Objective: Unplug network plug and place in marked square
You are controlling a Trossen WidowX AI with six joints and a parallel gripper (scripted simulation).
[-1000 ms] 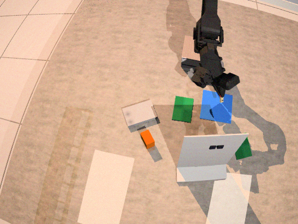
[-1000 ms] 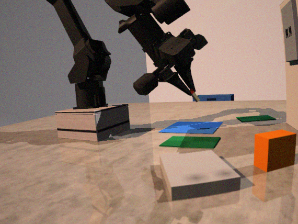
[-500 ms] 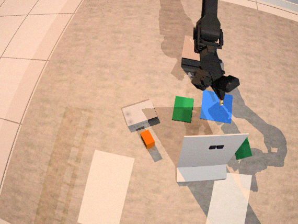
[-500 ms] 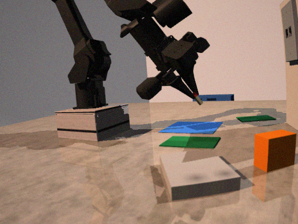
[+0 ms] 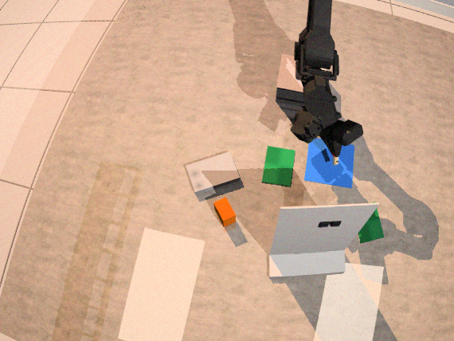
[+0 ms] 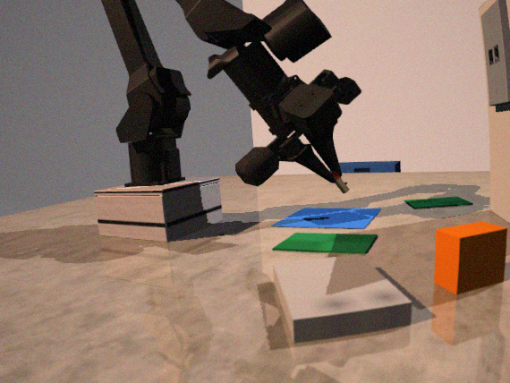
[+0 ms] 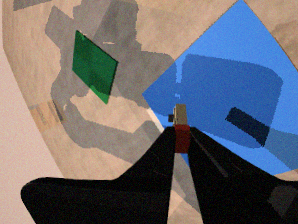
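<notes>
Now: gripper tip 5 cm above the blue square and 1 cm past it. Also, from my gripper tip: orange block (24 cm to the right, 15 cm ahead, 3 cm below); then grey panel (23 cm ahead, 7 cm above, 4 cm to the right); then network plug (1 cm ahead).
</notes>
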